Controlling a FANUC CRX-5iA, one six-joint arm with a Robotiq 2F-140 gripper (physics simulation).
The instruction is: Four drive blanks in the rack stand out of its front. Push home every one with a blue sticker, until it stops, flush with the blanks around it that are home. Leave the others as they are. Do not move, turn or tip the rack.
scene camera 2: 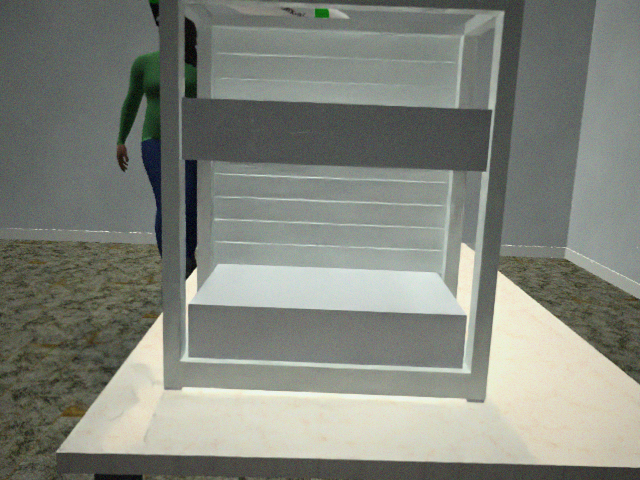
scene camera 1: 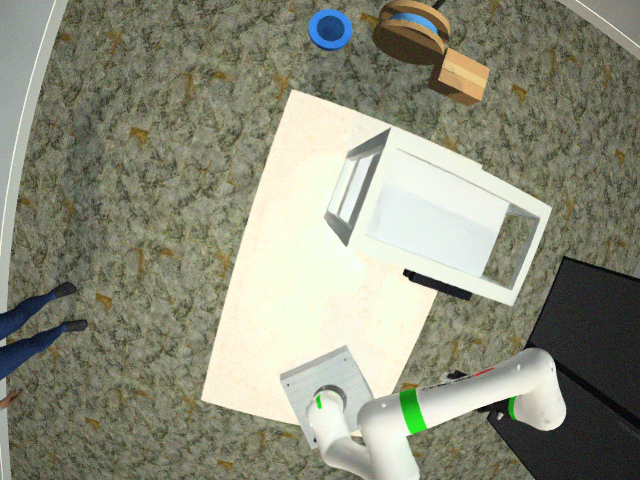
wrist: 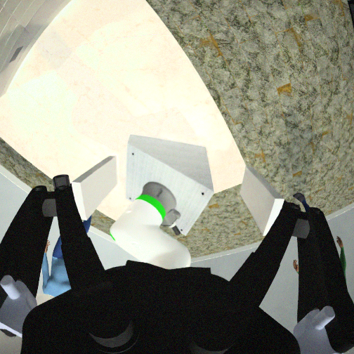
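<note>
My gripper [wrist: 179,174] is visible, as is a rack [scene camera 1: 413,205].
</note>
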